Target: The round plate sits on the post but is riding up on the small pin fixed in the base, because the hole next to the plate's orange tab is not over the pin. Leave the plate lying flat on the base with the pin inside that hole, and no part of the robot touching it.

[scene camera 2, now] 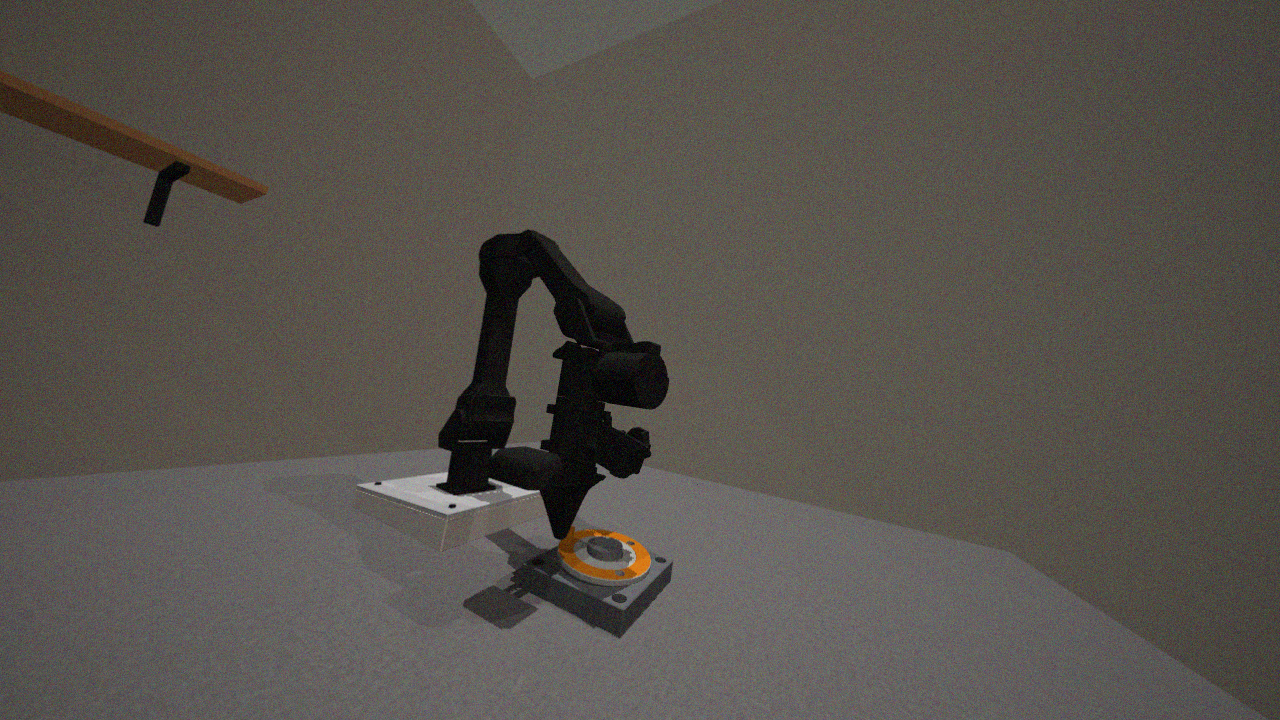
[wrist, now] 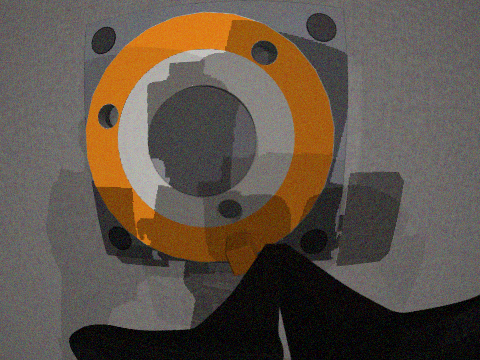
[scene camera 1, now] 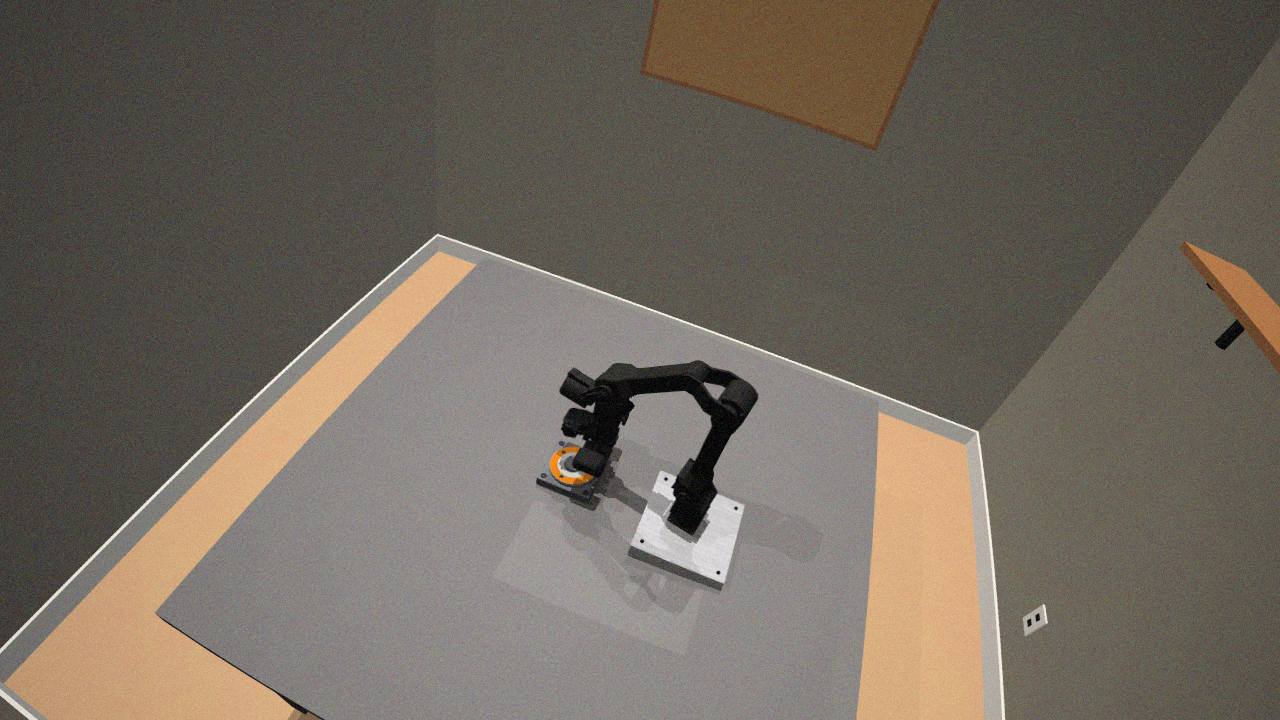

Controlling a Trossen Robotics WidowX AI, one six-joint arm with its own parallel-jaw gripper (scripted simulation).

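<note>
The gripper [scene camera 2: 559, 538] and a dark base [scene camera 2: 614, 609] visible. The gripper [wrist: 274, 253] and the dark base [wrist: 202, 141] in the wrist view. The gripper [scene camera 1: 597, 460] and the dark base [scene camera 1: 584, 492] in scene camera 1.
</note>
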